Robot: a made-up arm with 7 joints. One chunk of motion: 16 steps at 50 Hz.
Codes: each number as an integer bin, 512 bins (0 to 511) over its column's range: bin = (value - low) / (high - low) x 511, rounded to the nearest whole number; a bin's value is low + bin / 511 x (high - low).
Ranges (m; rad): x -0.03..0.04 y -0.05..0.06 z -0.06..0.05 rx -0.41..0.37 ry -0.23..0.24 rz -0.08..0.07
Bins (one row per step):
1: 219 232 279 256 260 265
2: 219 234 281 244 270 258
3: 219 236 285 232 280 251
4: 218 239 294 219 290 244
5: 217 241 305 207 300 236
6: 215 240 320 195 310 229
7: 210 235 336 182 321 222
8: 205 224 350 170 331 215
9: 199 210 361 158 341 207
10: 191 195 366 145 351 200
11: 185 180 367 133 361 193
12: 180 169 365 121 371 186
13: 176 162 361 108 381 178
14: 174 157 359 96 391 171
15: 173 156 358 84 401 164
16: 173 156 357 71 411 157
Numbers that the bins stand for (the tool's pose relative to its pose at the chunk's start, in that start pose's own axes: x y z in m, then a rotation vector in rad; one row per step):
1: 0.0000 -0.0001 0.0001 -0.0192 0.0091 -0.0022
2: 0.0000 0.0004 0.0005 -0.0376 0.0183 -0.0043
3: 0.0000 0.0008 0.0014 -0.0559 0.0275 -0.0063
4: -0.0001 0.0014 0.0033 -0.0757 0.0367 -0.0084
5: -0.0003 0.0019 0.0057 -0.0940 0.0459 -0.0107
6: -0.0005 0.0017 0.0089 -0.1123 0.0551 -0.0128
7: -0.0012 0.0006 0.0123 -0.1322 0.0652 -0.0148
8: -0.0019 -0.0018 0.0153 -0.1505 0.0744 -0.0169
9: -0.0027 -0.0048 0.0177 -0.1688 0.0836 -0.0192
10: -0.0038 -0.0080 0.0188 -0.1887 0.0928 -0.0213
11: -0.0047 -0.0113 0.0190 -0.2070 0.1020 -0.0233
12: -0.0053 -0.0136 0.0186 -0.2253 0.1112 -0.0254
13: -0.0059 -0.0151 0.0177 -0.2451 0.1204 -0.0277
14: -0.0062 -0.0162 0.0173 -0.2635 0.1296 -0.0298
15: -0.0063 -0.0164 0.0171 -0.2818 0.1388 -0.0319
16: -0.0063 -0.0164 0.0168 -0.3016 0.1480 -0.0339

